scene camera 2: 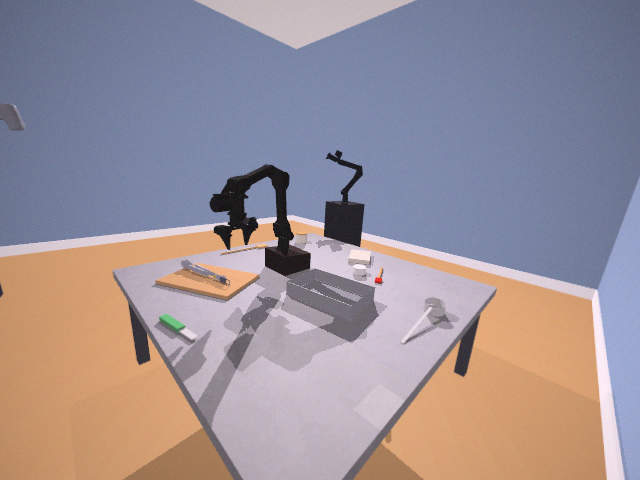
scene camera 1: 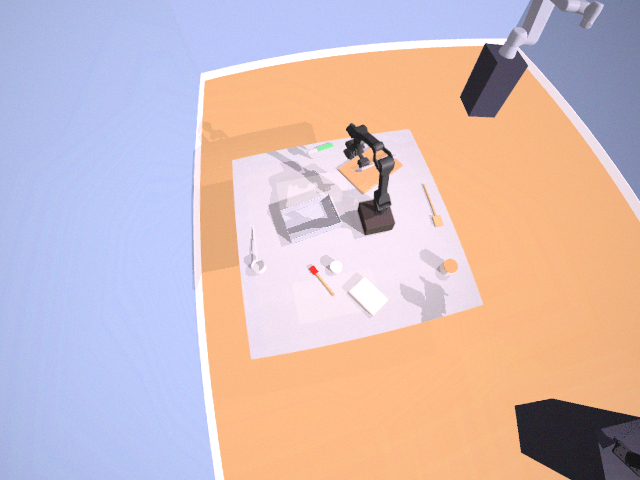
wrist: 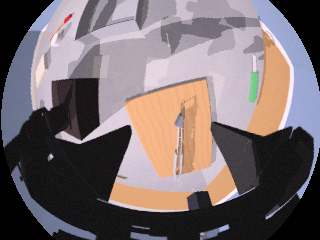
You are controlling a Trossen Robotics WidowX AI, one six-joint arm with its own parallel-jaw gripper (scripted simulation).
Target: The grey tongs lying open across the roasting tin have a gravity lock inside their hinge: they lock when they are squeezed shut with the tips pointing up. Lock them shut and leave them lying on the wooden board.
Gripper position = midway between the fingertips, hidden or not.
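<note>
Gripper (scene camera 2: 237,247), (wrist: 171,127): open, holding nothing. Wooden board (scene camera 2: 185,279), (scene camera 1: 363,181), (wrist: 153,115). Grey roasting tin (scene camera 2: 341,296), (scene camera 1: 316,216).
</note>
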